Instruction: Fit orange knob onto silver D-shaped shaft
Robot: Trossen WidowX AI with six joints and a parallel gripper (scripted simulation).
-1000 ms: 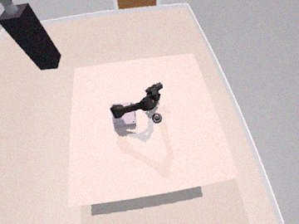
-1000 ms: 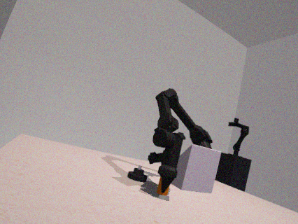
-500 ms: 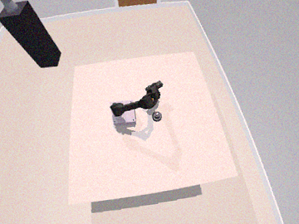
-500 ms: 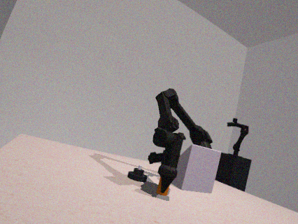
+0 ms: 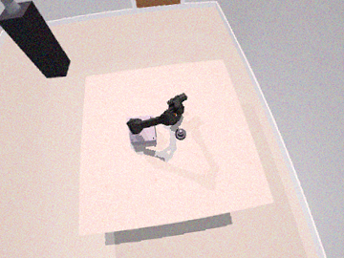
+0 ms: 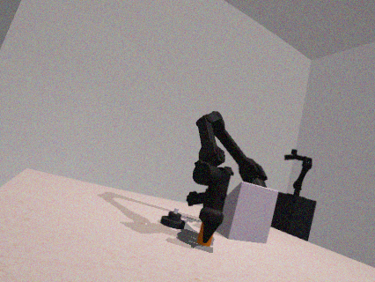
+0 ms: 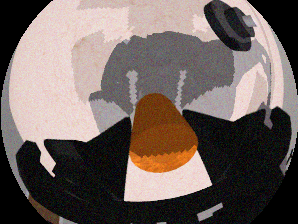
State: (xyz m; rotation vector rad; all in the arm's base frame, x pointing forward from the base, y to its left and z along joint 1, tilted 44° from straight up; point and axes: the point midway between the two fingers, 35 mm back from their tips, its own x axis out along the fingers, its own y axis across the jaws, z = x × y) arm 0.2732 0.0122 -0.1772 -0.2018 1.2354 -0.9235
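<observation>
The orange knob lies 3 cm above my gripper tip. Round my gripper tip: round pedestal: 16 cm to the right, 5 cm ahead, 2 cm above.
</observation>
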